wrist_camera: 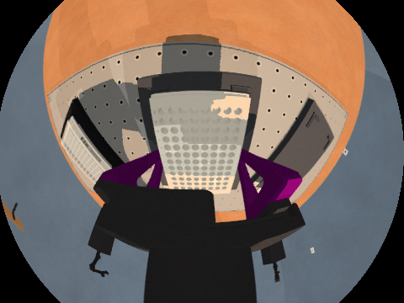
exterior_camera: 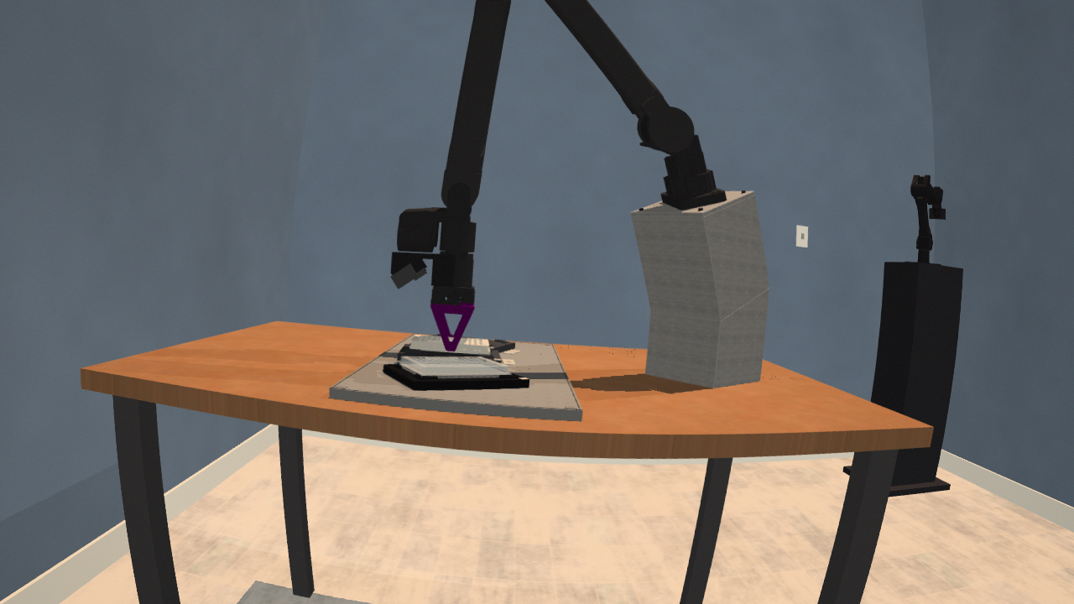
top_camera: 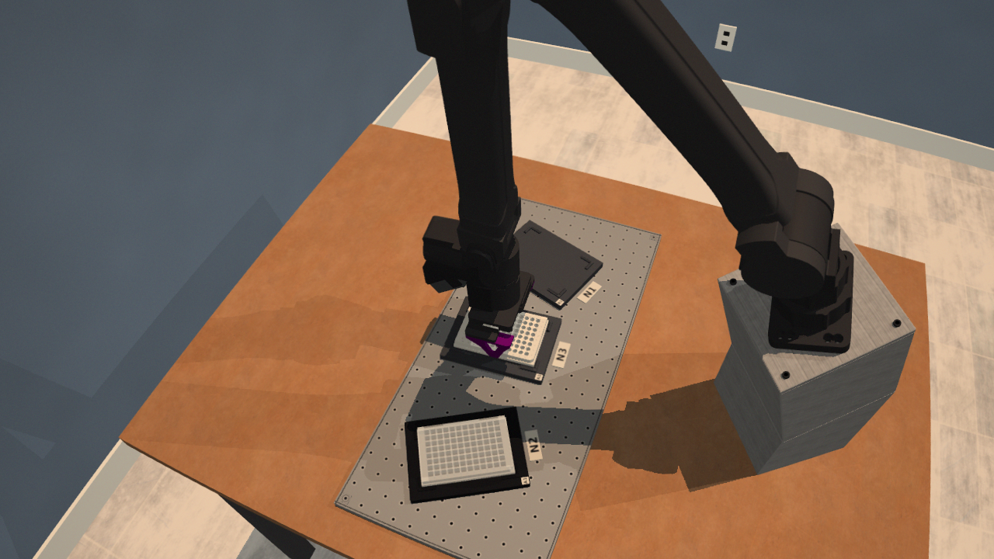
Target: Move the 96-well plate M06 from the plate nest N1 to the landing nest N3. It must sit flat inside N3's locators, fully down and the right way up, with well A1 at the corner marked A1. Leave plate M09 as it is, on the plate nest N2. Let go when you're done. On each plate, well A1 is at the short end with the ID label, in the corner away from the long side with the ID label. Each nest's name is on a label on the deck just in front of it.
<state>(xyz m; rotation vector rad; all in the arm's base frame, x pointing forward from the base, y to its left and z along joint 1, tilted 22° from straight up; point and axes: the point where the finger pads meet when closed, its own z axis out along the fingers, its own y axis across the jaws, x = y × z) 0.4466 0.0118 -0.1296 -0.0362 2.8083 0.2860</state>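
Now: the plate M06 right at my hand. The rest, counted from my hand: label N1 (100 mm behind, 140 mm to the right, 30 mm below); then landing nest N3 (20 mm below); then plate nest N1 (10 mm behind, 170 mm to the right, 20 mm below).
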